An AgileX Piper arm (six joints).
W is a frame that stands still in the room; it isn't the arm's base.
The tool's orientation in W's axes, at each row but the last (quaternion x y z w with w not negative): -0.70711 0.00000 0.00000 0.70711; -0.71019 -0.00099 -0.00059 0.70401; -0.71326 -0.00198 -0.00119 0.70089; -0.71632 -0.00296 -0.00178 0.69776; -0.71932 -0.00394 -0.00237 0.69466; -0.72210 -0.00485 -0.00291 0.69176; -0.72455 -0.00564 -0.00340 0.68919
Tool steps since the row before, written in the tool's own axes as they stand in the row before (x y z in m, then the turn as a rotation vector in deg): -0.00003 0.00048 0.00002 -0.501 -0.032 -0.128; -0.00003 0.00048 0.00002 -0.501 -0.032 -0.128; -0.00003 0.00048 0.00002 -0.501 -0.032 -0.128; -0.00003 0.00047 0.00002 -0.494 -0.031 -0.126; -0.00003 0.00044 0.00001 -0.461 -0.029 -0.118; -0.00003 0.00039 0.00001 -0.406 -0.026 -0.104; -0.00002 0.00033 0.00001 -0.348 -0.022 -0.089
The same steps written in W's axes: -0.00003 0.00002 -0.00048 -0.501 -0.128 0.032; -0.00003 0.00002 -0.00048 -0.501 -0.128 0.032; -0.00003 0.00001 -0.00048 -0.501 -0.128 0.032; -0.00003 0.00001 -0.00047 -0.494 -0.126 0.031; -0.00003 -0.00001 -0.00044 -0.461 -0.118 0.029; -0.00003 -0.00001 -0.00039 -0.406 -0.104 0.026; -0.00002 -0.00001 -0.00033 -0.348 -0.089 0.022
